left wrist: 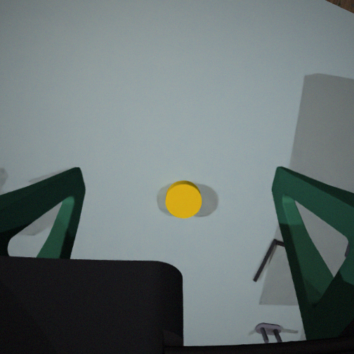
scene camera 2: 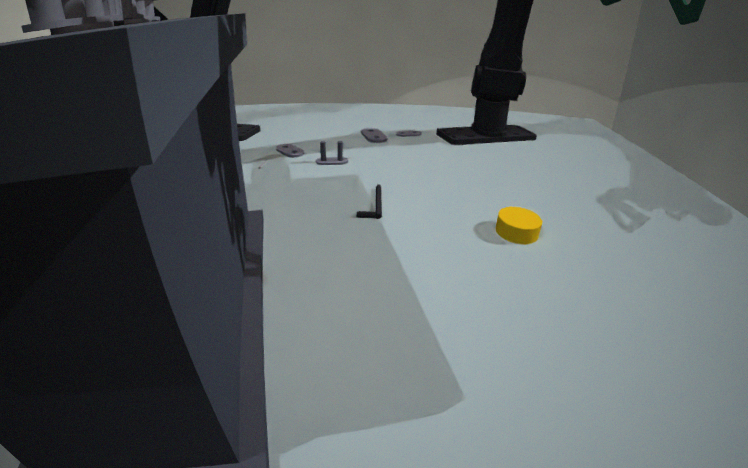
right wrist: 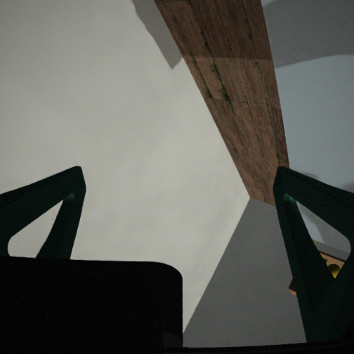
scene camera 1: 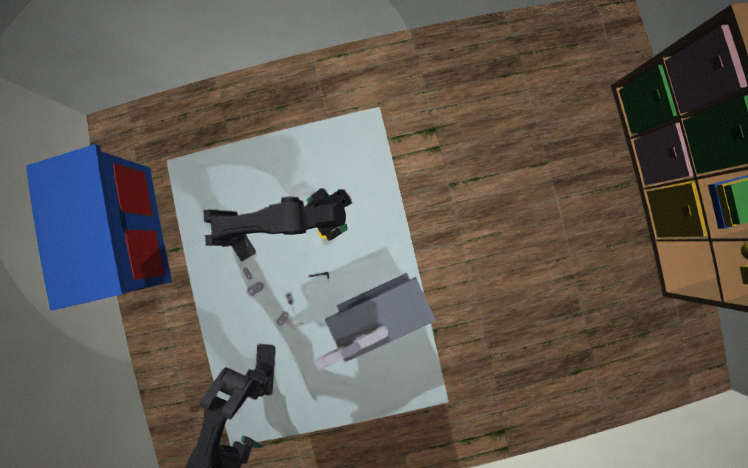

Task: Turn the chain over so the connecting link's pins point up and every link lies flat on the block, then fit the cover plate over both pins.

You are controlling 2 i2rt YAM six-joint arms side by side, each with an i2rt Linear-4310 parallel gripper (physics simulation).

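Places are measured from the left arm's base along level axes (x ahead, y left, z up), in centimetres.
Pixels of known places: left gripper, fingertip midpoint: [scene camera 2: 654, 13]; right gripper, fingertip midpoint: [scene camera 1: 257, 461]; left arm's base, link origin: [scene camera 2: 487, 136]; right arm's base, link origin: [scene camera 1: 265, 369].
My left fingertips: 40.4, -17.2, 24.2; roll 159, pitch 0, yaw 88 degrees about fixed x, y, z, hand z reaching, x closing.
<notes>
Ahead of a thing's pixels: the offset from my left fingertips to its top centre, as dx, dy, dz.
The grey block {-6.7, -36.2, -2.2} [scene camera 1: 386, 317] [scene camera 2: 182, 275] stands on the table. A pale chain [scene camera 1: 353, 347] [scene camera 2: 71, 12] lies along its top edge; part of it reaches past the block in scene camera 1. Its link pins cannot be made out. A small link with two pins {-34.9, -15.0, -21.0} [scene camera 1: 290, 298] [scene camera 2: 332, 161] [left wrist: 269, 328] stands on the table, pins up. Three loose flat plates with holes, {-44.4, +2.1, -23.9} [scene camera 1: 247, 273] {-44.8, -4.7, -23.7} [scene camera 1: 255, 288] {-41.6, -20.4, -23.8} [scene camera 1: 282, 317], lie near it; I cannot tell which is the cover plate. My left gripper [scene camera 2: 646, 8] [left wrist: 178, 177] is open, above the table. My right gripper [right wrist: 179, 176] is open, near the table's edge.
A yellow disc {-9.3, -0.5, -22.3} [scene camera 1: 323, 235] [scene camera 2: 518, 225] [left wrist: 183, 200] lies on the table below my left gripper. A black L-shaped key {-20.7, -14.0, -23.6} [scene camera 1: 319, 274] [scene camera 2: 378, 201] [left wrist: 265, 260] lies between disc and block. A blue cabinet [scene camera 1: 71, 226] stands off the table at the left.
</notes>
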